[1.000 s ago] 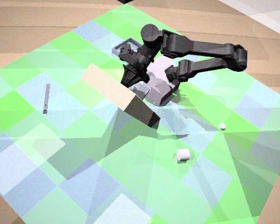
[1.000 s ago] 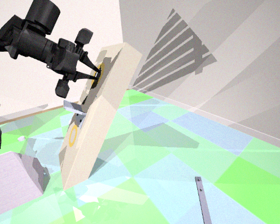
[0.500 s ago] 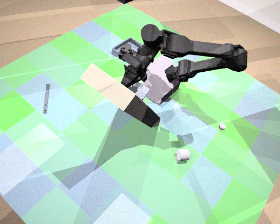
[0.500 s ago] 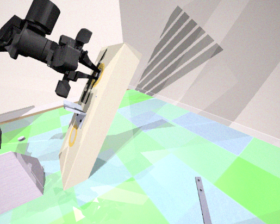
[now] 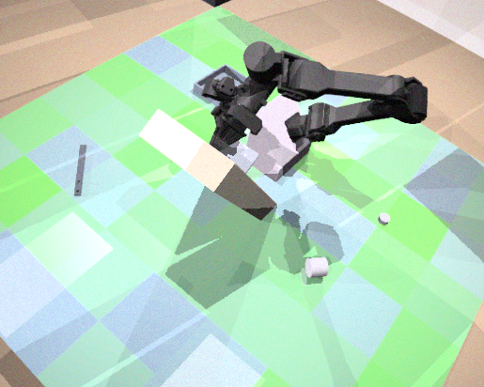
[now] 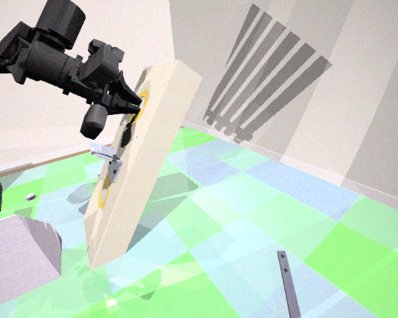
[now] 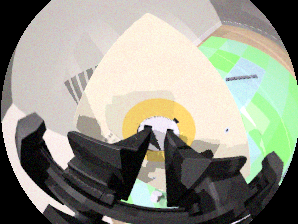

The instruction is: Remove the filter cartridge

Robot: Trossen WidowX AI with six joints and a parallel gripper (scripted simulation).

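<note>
My gripper tip is 1 cm short of the round white filter cartridge and 1 cm above it. The rest, counted from my gripper tip: grey bracket 9 cm behind, 9 cm below; then grey-blue tray 43 cm behind, 30 cm to the right, 27 cm below.
</note>
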